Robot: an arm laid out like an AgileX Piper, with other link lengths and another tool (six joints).
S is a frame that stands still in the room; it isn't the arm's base.
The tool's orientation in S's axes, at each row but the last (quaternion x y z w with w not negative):
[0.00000, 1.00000, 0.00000, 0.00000]
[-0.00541, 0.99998, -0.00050, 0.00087]
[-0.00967, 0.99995, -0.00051, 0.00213]
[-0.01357, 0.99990, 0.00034, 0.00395]
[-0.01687, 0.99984, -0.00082, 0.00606]
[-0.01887, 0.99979, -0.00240, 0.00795]
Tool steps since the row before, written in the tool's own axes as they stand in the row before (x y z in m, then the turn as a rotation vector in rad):
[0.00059, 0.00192, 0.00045, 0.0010, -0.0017, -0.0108]
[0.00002, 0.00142, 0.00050, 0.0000, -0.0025, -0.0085]
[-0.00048, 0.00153, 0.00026, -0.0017, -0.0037, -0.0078]
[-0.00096, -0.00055, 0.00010, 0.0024, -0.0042, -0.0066]
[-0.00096, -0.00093, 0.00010, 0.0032, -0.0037, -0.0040]
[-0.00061, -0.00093, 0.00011, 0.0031, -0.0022, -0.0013]
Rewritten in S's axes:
[-0.00059, 0.00192, -0.00045, -0.0010, -0.0017, 0.0108]
[-0.00003, 0.00142, -0.00050, 0.0000, -0.0025, 0.0085]
[0.00045, 0.00154, -0.00026, 0.0017, -0.0037, 0.0078]
[0.00098, -0.00052, -0.00009, -0.0023, -0.0043, 0.0066]
[0.00099, -0.00090, -0.00009, -0.0031, -0.0038, 0.0040]
[0.00065, -0.00091, -0.00010, -0.0030, -0.0023, 0.0013]

